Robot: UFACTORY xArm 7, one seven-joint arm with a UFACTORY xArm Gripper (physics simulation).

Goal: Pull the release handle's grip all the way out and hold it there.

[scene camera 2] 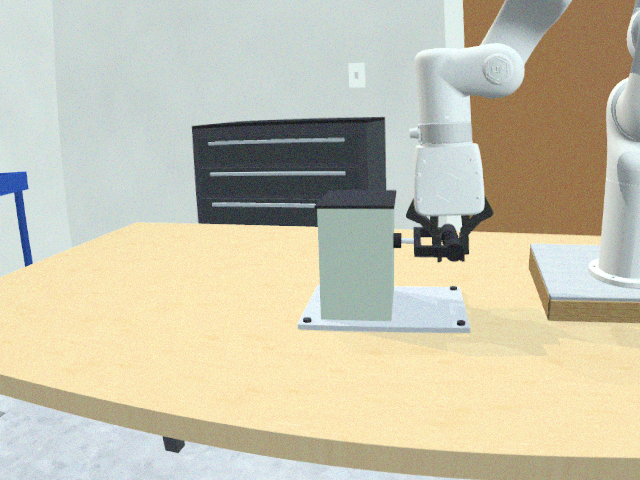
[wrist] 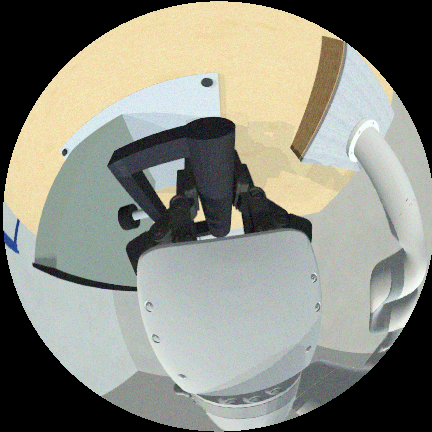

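The release handle's grip (scene camera 2: 454, 252) (wrist: 212, 145) is a black round bar on a black rectangular frame. A short stretch of white rod (scene camera 2: 407, 240) (wrist: 140, 215) shows between the frame and the black collar (scene camera 2: 397, 240) (wrist: 128, 216) on the box's side. The box (scene camera 2: 356, 263) (wrist: 80, 200) is pale green with a black top and stands upright. My gripper (scene camera 2: 450, 246) (wrist: 210, 163) points down with one finger on each side of the bar and is shut on it. The bar hides part of the fingers in both views.
The box stands on a light plate (scene camera 2: 429, 311) (wrist: 170, 92) with black bolts, on the wooden table (scene camera 2: 206, 335) (wrist: 270, 65). The robot's base block (scene camera 2: 573, 308) (wrist: 320, 95) is to the right. A dark drawer cabinet (scene camera 2: 279, 156) stands behind the table.
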